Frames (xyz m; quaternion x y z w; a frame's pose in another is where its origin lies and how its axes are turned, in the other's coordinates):
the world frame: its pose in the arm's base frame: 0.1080 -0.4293 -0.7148 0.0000 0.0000 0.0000 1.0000
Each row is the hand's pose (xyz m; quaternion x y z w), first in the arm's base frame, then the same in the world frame.
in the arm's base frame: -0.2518 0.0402 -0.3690 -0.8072 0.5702 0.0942 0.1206
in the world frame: -0.3598 0.4695 0.3458 -0.8072 0.5702 0.0942 0.1206
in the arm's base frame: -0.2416 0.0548 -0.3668 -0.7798 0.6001 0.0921 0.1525
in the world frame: -0.3496 0.4841 0.3480 -0.7798 0.6001 0.0921 0.1525
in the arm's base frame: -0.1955 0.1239 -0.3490 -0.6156 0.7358 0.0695 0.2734
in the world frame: -0.3035 0.5532 0.3658 -0.6156 0.7358 0.0695 0.2734
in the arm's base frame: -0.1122 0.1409 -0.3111 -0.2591 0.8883 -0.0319 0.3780
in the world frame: -0.2202 0.5702 0.4037 -0.2591 0.8883 -0.0319 0.3780
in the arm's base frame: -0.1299 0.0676 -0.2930 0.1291 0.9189 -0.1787 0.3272
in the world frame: -0.2379 0.4969 0.4218 0.1291 0.9189 -0.1787 0.3272
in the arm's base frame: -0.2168 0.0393 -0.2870 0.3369 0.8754 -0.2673 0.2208
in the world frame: -0.3248 0.4686 0.4278 0.3369 0.8754 -0.2673 0.2208
